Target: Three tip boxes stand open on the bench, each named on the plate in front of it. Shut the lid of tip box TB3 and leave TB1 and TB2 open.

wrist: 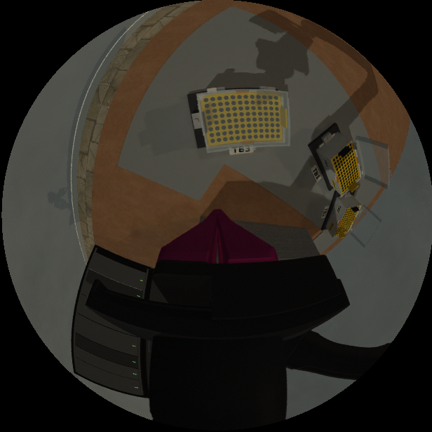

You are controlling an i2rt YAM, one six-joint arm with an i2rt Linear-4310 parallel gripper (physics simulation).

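Tip box TB3 (242,119), with a yellow rack of round holes, stands at the upper middle. Its clear lid (286,132) lies flat over the rack, shut as far as this view shows. The plate (241,150) in front reads TB3. Tip box TB1 (346,167) stands at the right, its clear lid (376,162) swung open to the outer side. Tip box TB2 (346,222) stands below TB1, its clear lid (367,231) also open; its plate (325,212) is too small to read surely. My gripper (217,215), with magenta fingers, is shut and empty, apart from TB3 and below it in the view.
The boxes stand on a grey mat (165,160) on the brown bench (120,210). A black cabinet (107,330) with small lights is at the lower left. A grey ribbed surface (295,241) shows right of the fingers. The arm's shadow falls behind TB3.
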